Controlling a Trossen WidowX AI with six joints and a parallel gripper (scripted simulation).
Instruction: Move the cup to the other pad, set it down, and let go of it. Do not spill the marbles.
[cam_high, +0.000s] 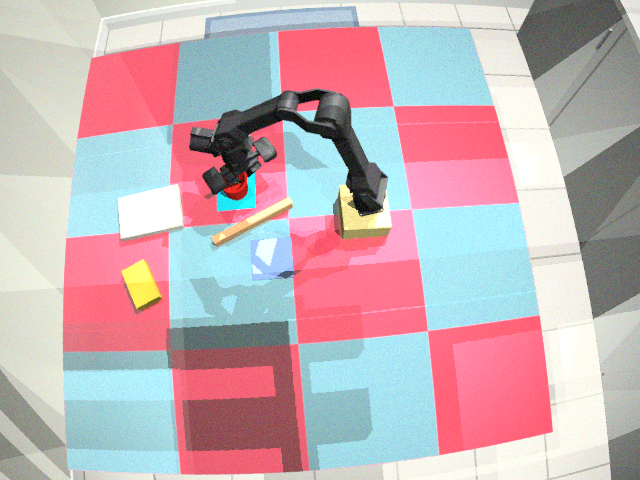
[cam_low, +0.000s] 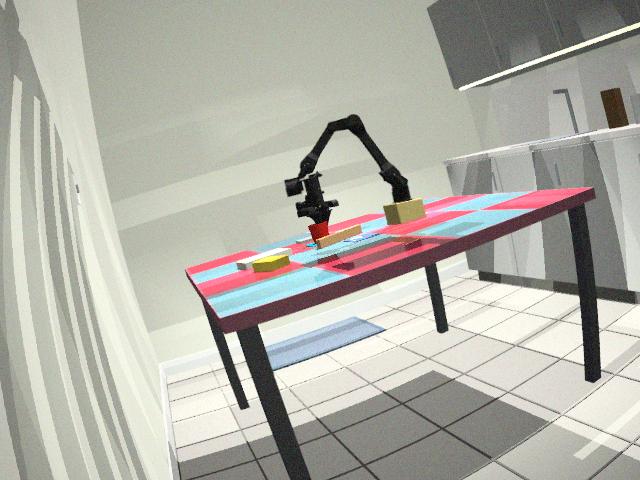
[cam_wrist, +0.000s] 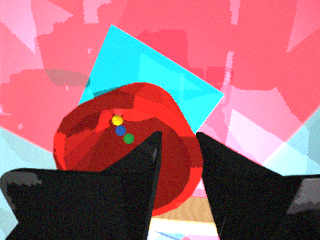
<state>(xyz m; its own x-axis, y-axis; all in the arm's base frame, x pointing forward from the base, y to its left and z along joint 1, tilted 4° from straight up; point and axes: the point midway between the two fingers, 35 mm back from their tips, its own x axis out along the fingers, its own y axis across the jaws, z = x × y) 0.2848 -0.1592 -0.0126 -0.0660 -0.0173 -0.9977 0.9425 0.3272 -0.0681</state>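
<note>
Now: gripper tip 30 mm short of the red cup and 10 mm to the right of it. Also, from my gripper tip: white pad: 180 mm to the right, 40 mm below, 10 mm behind; wooden plank: 110 mm to the left, 40 mm below; white slab: 270 mm ahead, 30 mm below, 10 mm to the left.
</note>
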